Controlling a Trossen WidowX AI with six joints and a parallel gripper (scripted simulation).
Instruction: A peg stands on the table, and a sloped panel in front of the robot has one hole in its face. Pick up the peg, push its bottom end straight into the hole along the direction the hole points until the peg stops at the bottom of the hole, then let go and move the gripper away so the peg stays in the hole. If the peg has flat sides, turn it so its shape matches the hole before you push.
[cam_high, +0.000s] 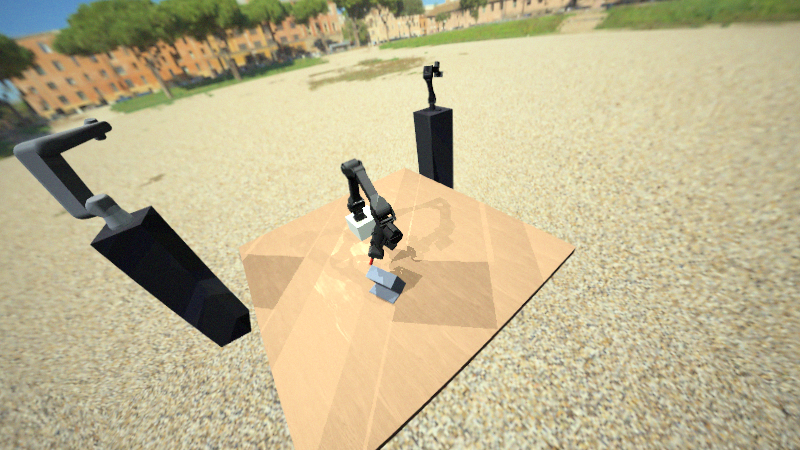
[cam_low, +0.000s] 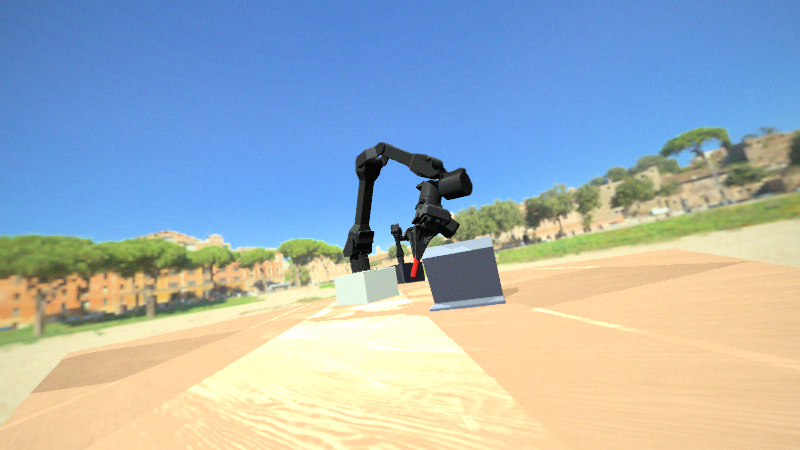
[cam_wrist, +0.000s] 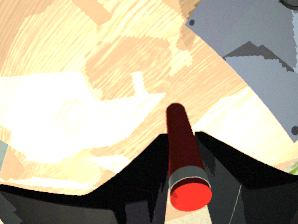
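Now: the sloped panel 110 mm ahead of my gripper tip and 40 mm below it. Round my gripper tip: red peg (10 mm to the left, 20 mm above).
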